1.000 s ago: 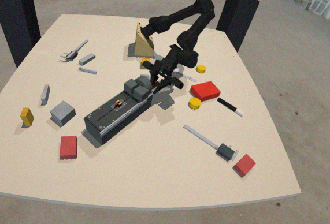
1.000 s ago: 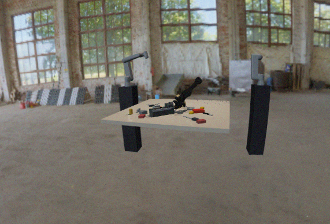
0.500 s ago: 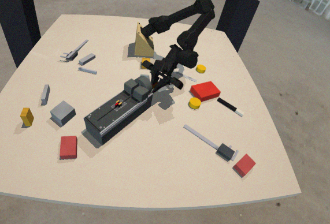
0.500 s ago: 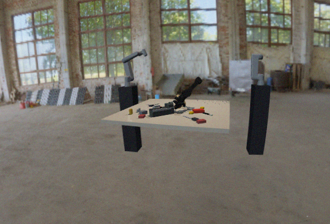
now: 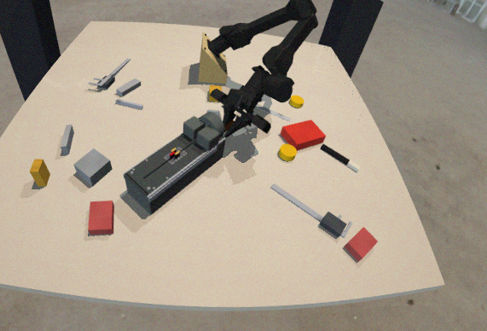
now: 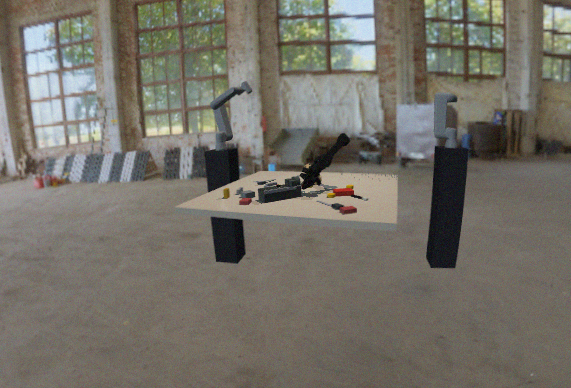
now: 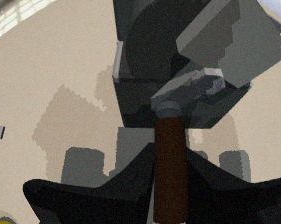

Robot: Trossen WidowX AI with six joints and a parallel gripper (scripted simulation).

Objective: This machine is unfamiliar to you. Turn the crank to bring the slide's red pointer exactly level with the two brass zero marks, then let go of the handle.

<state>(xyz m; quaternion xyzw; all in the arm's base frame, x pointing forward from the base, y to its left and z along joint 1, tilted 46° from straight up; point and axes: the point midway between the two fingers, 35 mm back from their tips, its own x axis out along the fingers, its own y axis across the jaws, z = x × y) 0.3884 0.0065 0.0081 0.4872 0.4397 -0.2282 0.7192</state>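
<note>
My gripper tip is 40 mm below the crank. From my gripper tip the other things lie so: brown handle: 10 mm behind, 10 mm to the left, 20 mm above; grey bar: 160 mm behind, 190 mm to the left, 40 mm below; red pointer: 110 mm ahead, 140 mm to the right, 40 mm above.
</note>
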